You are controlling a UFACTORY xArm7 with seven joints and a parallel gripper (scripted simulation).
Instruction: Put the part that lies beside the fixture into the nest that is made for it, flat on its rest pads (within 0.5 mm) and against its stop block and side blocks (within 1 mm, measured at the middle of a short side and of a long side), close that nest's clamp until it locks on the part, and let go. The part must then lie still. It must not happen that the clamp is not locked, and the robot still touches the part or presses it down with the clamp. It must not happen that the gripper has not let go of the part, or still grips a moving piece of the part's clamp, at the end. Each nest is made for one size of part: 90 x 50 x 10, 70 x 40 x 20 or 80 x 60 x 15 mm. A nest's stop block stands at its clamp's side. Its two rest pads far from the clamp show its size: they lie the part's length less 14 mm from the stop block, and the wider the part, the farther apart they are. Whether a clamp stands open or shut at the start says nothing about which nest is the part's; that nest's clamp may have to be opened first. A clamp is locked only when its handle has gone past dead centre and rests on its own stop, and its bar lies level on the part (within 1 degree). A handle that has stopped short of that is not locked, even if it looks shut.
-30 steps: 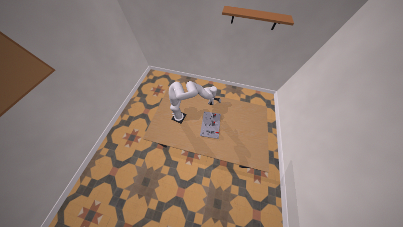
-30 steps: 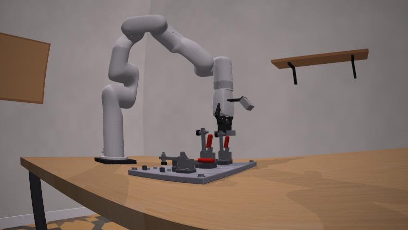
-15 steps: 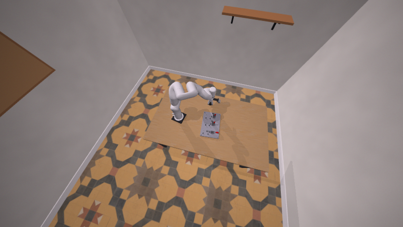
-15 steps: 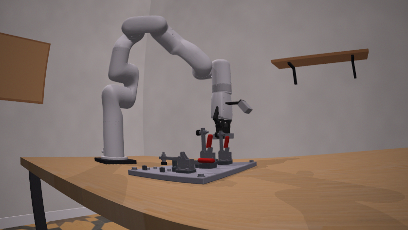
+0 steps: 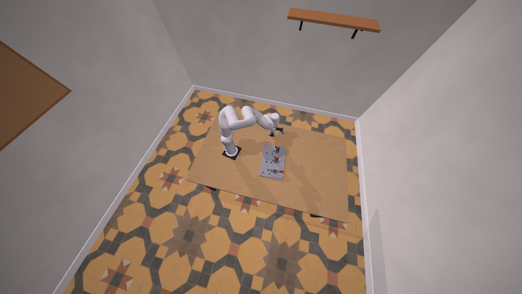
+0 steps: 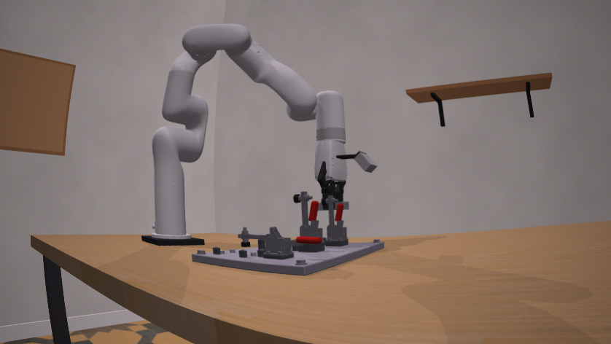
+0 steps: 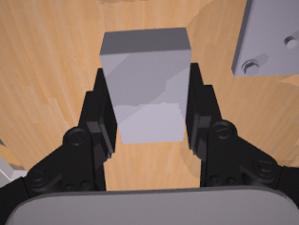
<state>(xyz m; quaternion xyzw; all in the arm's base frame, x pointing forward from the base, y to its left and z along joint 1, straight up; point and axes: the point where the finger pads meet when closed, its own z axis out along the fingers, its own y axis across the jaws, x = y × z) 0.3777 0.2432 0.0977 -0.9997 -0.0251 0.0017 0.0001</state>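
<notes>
The part is 1 cm below my hand. Round my hand: grey fixture plate 26 cm to the right, 11 cm below, 6 cm ahead; then toggle clamp 37 cm to the right, 10 cm ahead, 7 cm below.
</notes>
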